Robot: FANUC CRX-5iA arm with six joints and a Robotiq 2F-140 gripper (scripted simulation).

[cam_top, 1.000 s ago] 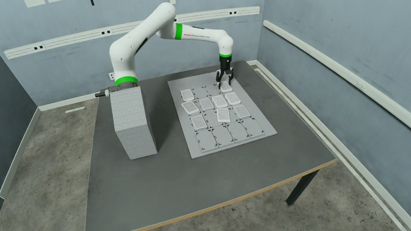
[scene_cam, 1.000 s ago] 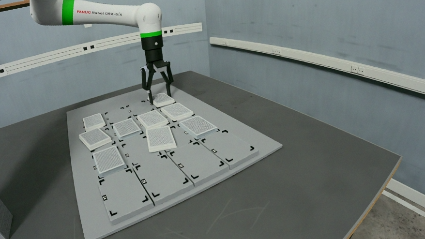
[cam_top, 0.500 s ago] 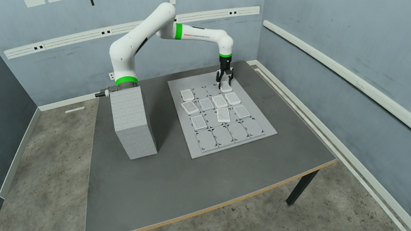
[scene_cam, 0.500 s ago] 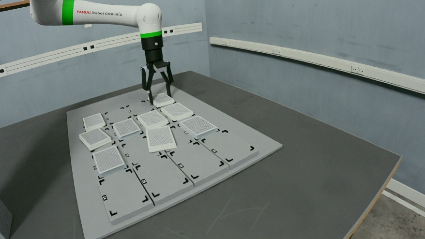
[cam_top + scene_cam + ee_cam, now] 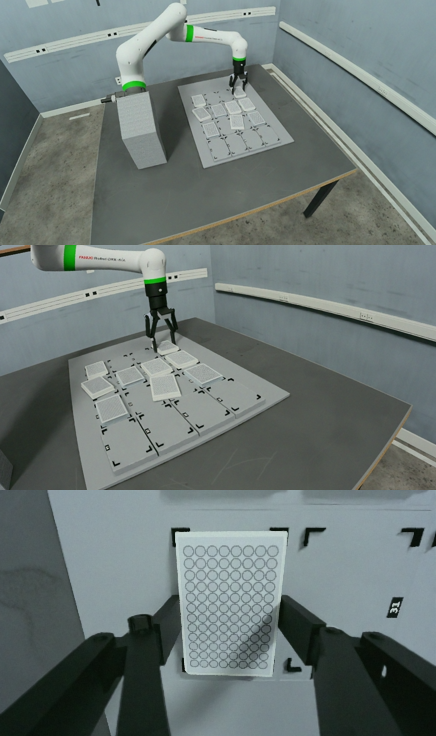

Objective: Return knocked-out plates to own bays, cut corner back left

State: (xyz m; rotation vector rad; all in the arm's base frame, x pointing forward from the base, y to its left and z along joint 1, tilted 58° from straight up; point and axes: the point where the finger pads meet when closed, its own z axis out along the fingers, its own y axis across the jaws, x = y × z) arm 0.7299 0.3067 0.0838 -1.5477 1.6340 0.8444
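My gripper is now 260 mm past the label 22, 160 mm to the left of it and 30 mm above it. Round my hand: bay label 50 mm behind, 330 mm to the right, 30 mm below; then 384-well plate 330 mm behind, 320 mm to the right, 20 mm below.
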